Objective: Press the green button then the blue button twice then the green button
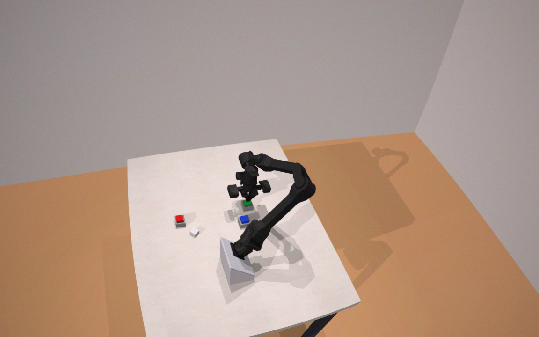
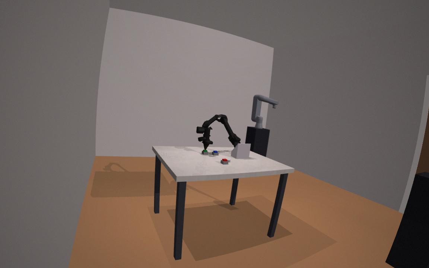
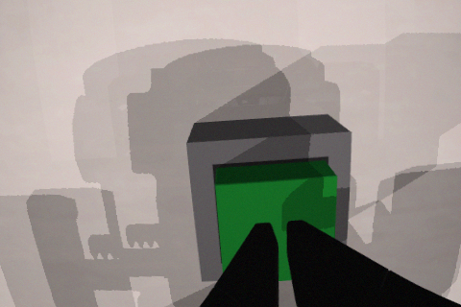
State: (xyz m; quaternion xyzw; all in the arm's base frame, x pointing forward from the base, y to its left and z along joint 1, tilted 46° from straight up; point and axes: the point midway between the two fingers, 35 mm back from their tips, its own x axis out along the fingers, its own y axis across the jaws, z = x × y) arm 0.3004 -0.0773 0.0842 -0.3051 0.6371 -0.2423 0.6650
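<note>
Now: the green button 1 cm below my gripper tip. Round my gripper tip: small white block: 27 cm to the left, 12 cm behind, 3 cm below; then red button: 33 cm to the left, 6 cm behind, 1 cm below; then blue button: 10 cm behind, 3 cm to the left, 1 cm below.
</note>
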